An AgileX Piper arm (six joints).
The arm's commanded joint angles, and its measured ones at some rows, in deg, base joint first. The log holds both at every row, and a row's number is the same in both.
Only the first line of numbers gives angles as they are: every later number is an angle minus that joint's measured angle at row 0.
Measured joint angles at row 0:
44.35, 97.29, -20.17, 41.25, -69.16, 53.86
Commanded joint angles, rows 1 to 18:
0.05, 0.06, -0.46, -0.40, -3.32, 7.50
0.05, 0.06, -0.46, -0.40, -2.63, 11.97
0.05, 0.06, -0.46, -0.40, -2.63, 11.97
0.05, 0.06, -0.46, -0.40, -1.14, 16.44
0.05, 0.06, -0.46, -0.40, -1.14, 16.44
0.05, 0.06, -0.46, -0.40, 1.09, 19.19
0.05, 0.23, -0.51, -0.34, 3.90, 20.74
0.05, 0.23, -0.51, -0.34, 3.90, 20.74
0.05, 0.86, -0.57, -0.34, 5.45, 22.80
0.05, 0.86, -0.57, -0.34, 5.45, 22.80
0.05, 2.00, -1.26, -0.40, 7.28, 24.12
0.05, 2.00, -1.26, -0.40, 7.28, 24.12
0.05, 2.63, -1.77, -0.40, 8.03, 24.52
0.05, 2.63, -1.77, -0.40, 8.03, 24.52
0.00, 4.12, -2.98, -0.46, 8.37, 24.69
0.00, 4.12, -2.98, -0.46, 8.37, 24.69
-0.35, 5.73, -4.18, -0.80, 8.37, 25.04
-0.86, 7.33, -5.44, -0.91, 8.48, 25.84
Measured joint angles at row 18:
-0.06, 5.73, -3.67, -0.05, 7.91, 24.75
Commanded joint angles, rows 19 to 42:
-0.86, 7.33, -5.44, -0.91, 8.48, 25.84
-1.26, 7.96, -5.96, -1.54, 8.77, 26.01
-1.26, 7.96, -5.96, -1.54, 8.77, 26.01
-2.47, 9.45, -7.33, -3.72, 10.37, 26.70
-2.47, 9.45, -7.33, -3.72, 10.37, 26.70
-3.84, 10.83, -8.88, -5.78, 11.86, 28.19
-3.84, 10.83, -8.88, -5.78, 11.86, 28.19
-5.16, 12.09, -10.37, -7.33, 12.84, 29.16
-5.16, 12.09, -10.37, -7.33, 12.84, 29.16
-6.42, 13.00, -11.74, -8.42, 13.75, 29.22
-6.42, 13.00, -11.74, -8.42, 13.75, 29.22
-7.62, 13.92, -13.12, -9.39, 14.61, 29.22
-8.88, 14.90, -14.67, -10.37, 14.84, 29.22
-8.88, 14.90, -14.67, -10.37, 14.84, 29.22
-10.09, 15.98, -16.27, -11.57, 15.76, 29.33
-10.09, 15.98, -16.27, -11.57, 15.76, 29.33
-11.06, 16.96, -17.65, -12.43, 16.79, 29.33
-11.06, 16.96, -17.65, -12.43, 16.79, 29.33
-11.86, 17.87, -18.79, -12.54, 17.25, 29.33
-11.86, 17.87, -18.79, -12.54, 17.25, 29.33
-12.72, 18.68, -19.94, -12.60, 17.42, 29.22
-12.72, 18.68, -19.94, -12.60, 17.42, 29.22
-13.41, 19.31, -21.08, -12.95, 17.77, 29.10
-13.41, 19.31, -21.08, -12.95, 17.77, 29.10
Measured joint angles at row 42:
-12.38, 18.62, -19.42, -11.80, 17.02, 28.99
